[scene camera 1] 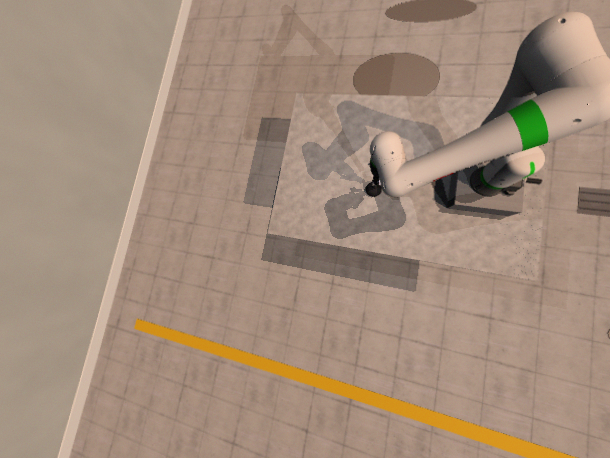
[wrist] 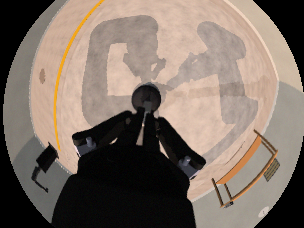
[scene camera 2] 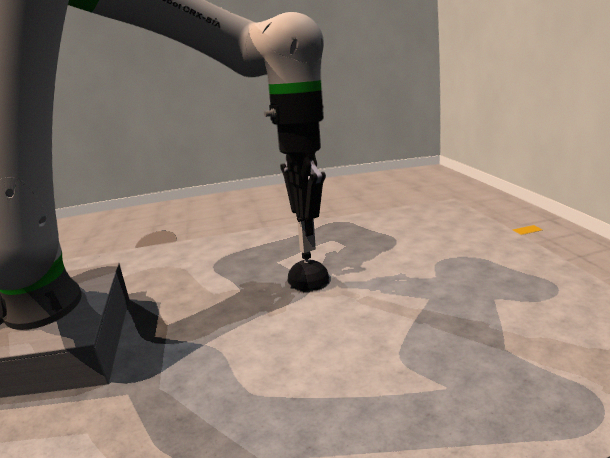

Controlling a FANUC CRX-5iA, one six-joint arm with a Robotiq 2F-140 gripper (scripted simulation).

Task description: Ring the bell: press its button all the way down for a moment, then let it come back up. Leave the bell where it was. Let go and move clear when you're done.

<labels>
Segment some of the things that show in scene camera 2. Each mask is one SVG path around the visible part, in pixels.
My gripper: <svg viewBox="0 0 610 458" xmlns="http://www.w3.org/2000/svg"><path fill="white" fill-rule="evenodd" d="M319 122L301 126L277 125L279 150L281 153L286 154L287 161L281 164L280 168L284 175L291 211L296 213L300 251L303 253L316 250L314 218L319 217L322 187L326 178L325 172L319 172L317 169L315 157L316 151L321 147Z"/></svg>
A black dome bell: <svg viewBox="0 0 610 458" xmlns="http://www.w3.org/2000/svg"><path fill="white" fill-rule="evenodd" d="M302 252L302 259L305 260L294 264L288 273L290 288L300 288L302 292L320 290L320 286L329 283L328 271L322 263L310 259L311 252Z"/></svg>
</labels>
